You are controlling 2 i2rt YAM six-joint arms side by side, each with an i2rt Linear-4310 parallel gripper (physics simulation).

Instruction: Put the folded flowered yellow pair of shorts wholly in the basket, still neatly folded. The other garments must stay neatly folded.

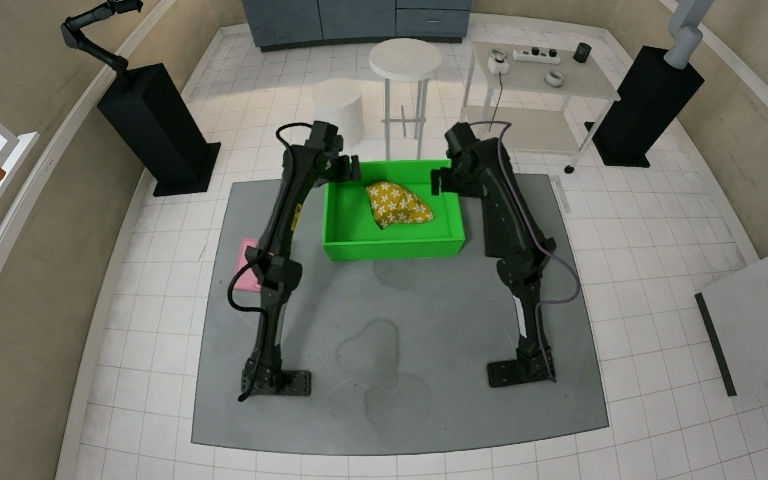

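Note:
The flowered yellow pair of shorts (pixel 396 204) lies inside the green basket (pixel 394 250), on its floor, clear of the walls. It shows as a slanted bundle with a pointed right corner; its layers cannot be told clearly. My left gripper (pixel 355 168) is open and empty at the basket's back left, left of and above the shorts. My right gripper (pixel 434 181) is open and empty over the basket's right side, to the right of the shorts. A pink folded garment (pixel 246 273) lies at the left, partly hidden by my left arm. A black folded garment (pixel 492 237) lies right of the basket, partly under my right arm.
The basket stands at the back middle of the grey table (pixel 453 407). Both arms reach along its sides. Behind the table stand a round white stool (pixel 404 58), a white cylinder (pixel 338 101) and a trolley (pixel 602 92) with small items.

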